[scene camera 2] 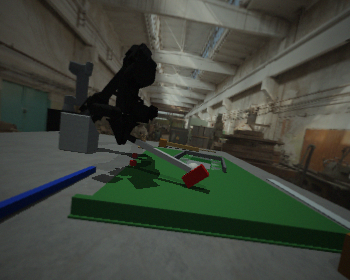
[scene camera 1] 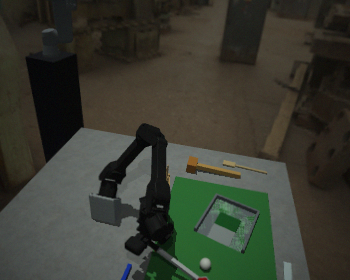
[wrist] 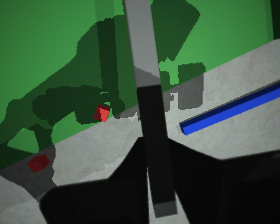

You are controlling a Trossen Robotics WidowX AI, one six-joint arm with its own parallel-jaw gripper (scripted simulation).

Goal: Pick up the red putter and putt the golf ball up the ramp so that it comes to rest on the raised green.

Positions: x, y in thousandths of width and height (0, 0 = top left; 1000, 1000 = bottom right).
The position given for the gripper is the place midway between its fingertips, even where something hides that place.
The gripper (scene camera 2: 347, 516) carries a red putter.
The gripper also shows in the wrist view (wrist: 534, 627).
